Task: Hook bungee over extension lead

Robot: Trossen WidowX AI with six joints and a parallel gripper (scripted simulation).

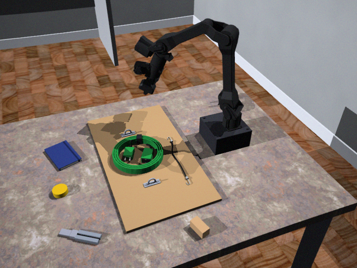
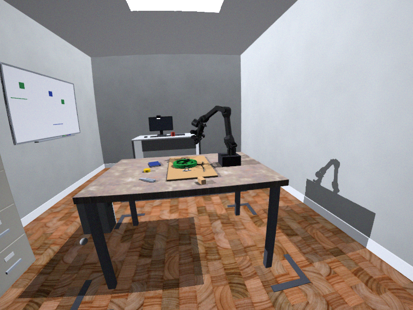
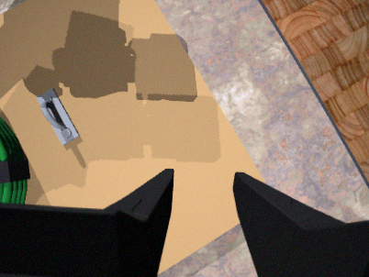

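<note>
Right now my hand is 230 mm to the right of the tan board, 170 mm above it and 100 mm short of it. Round my hand: yellow disc: 440 mm ahead, 280 mm to the left, 160 mm below; then grey tool: 480 mm to the left, 420 mm ahead, 170 mm below; then wooden block: 620 mm to the left, 160 mm below, 60 mm ahead.
</note>
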